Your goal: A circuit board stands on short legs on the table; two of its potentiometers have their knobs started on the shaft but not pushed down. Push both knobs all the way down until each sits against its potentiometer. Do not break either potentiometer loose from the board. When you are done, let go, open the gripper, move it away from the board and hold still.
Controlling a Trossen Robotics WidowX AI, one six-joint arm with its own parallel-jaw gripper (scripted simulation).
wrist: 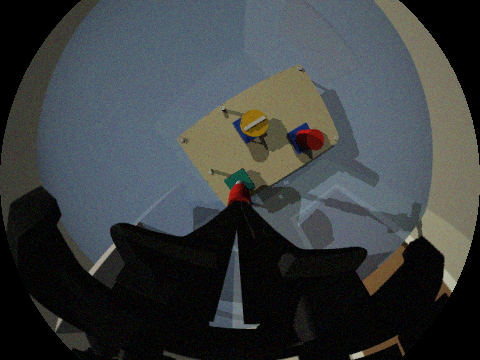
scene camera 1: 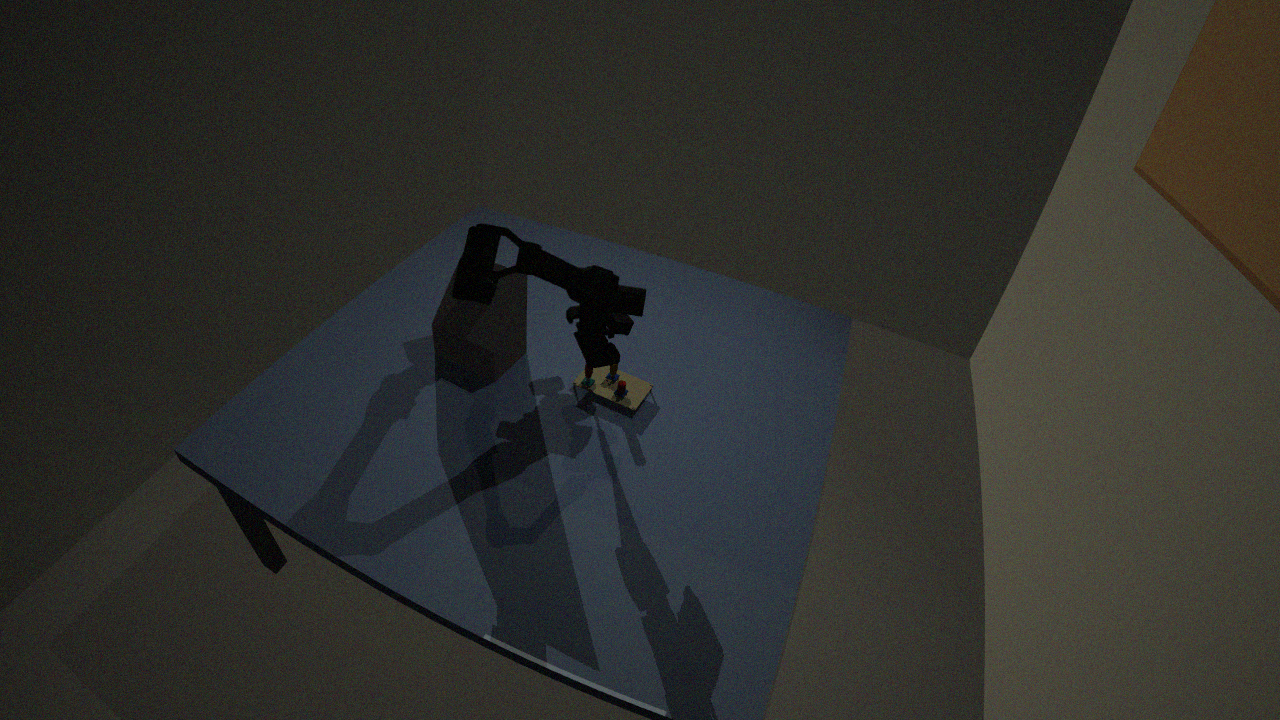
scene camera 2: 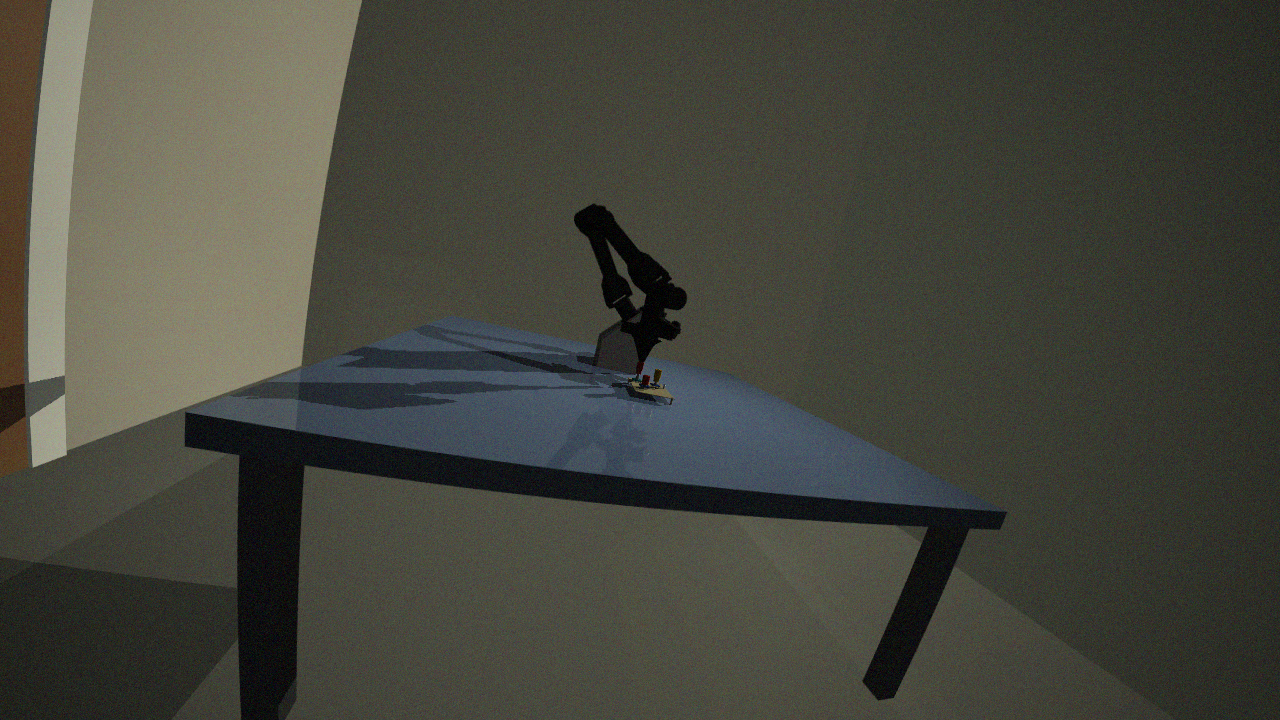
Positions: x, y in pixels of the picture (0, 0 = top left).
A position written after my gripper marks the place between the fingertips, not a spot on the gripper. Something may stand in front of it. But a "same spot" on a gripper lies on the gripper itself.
my gripper: wrist; scene camera 1 589, 364; scene camera 2
same spot on my gripper: [wrist: 309, 296] = [scene camera 2: 651, 337]
